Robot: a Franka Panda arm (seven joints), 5 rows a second.
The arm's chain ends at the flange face. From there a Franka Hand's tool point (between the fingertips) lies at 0.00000 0.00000 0.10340 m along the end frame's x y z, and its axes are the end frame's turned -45 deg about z.
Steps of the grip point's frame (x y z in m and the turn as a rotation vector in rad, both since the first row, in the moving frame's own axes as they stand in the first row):
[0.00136, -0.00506, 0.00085, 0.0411, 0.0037, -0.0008]
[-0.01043, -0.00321, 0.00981, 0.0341, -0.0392, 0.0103]
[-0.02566, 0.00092, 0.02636, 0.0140, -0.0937, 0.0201]
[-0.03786, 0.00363, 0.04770, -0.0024, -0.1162, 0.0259]
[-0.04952, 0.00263, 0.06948, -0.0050, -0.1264, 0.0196]
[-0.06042, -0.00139, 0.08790, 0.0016, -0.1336, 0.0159]
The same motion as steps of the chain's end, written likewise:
[0.00012, -0.00127, 0.00094, 0.0317, -0.0264, -0.0008]
[-0.00429, 0.00476, 0.00995, -0.0036, -0.0518, 0.0103]
[-0.00957, 0.01306, 0.02682, -0.0564, -0.0762, 0.0201]
[-0.01579, 0.02079, 0.04840, -0.0839, -0.0805, 0.0259]
[-0.02421, 0.02738, 0.07031, -0.0929, -0.0858, 0.0196]
[-0.03377, 0.03220, 0.08882, -0.0933, -0.0956, 0.0159]

